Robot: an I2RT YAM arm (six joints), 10 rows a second.
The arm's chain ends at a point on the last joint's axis. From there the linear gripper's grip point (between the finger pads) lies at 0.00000 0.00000 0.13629 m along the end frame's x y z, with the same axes.
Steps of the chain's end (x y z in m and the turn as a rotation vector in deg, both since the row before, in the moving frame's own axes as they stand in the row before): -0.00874, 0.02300, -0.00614, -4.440, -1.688, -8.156; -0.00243, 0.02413, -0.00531, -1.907, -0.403, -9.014; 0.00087, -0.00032, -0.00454, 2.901, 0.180, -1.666; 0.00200, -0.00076, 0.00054, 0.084, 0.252, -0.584; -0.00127, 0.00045, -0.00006, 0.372, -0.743, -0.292; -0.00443, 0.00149, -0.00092, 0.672, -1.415, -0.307; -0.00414, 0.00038, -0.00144, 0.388, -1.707, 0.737; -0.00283, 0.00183, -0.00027, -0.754, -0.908, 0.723
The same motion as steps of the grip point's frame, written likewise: -0.01199, 0.03380, -0.00661, -4.440, -1.688, -8.156; -0.00303, 0.02872, -0.00539, -1.907, -0.403, -9.014; 0.00120, -0.00722, -0.00472, 2.901, 0.180, -1.666; 0.00260, -0.00096, 0.00054, 0.084, 0.252, -0.584; -0.00304, -0.00043, -0.00007, 0.372, -0.743, -0.292; -0.00780, -0.00010, -0.00097, 0.672, -1.415, -0.307; -0.00819, -0.00057, -0.00150, 0.388, -1.707, 0.737; -0.00500, 0.00361, -0.00030, -0.754, -0.908, 0.723
